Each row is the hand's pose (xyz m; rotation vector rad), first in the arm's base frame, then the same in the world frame.
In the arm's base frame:
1: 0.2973 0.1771 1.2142 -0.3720 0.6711 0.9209
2: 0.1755 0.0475 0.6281 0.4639 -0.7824 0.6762
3: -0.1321 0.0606 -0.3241 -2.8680 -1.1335 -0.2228
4: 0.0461 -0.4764 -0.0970 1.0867 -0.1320 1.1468
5: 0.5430 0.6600 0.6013 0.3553 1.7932 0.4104
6: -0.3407 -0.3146 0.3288 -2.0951 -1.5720 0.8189
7: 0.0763 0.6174 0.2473 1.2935 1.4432 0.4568
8: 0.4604 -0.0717 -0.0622 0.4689 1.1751 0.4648
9: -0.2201 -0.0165 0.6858 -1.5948 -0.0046 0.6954
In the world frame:
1: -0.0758 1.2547 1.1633 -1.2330 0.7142 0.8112
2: 0.0146 0.7570 0.8179 -0.2103 -0.6648 1.2084
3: 0.0293 0.0739 0.0867 2.0897 1.2372 0.1297
4: 0.1937 -0.1117 0.6437 0.3010 0.2179 1.4008
5: 0.2883 1.2926 0.4317 -0.4224 1.6044 -0.0526
6: -0.3267 0.1495 0.7781 2.0371 1.4742 -1.1156
7: -0.0307 0.8945 0.1406 0.4525 1.3625 0.2052
8: 0.5186 0.3288 0.4511 -0.3682 1.0634 0.2634
9: -0.3667 0.6237 0.8446 -2.4173 -0.1571 0.7140

